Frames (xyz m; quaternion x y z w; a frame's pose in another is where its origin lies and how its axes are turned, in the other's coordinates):
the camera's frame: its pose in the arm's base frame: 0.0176 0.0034 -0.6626 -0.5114 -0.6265 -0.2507 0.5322
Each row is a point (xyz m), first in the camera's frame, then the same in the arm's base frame.
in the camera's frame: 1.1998 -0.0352 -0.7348
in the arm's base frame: 0.3945 -0.1911 0.6794
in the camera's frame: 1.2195 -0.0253 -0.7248
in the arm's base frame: 0.4011 -0.1717 0.6922
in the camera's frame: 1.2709 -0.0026 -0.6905
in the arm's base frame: 0.4122 -0.1150 0.7238
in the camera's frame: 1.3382 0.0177 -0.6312
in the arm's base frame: 0.4123 -0.0318 0.7630
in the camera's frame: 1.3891 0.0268 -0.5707
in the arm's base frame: 0.4003 0.0423 0.7893
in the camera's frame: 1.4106 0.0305 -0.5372
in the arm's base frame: 0.3918 0.0804 0.7980
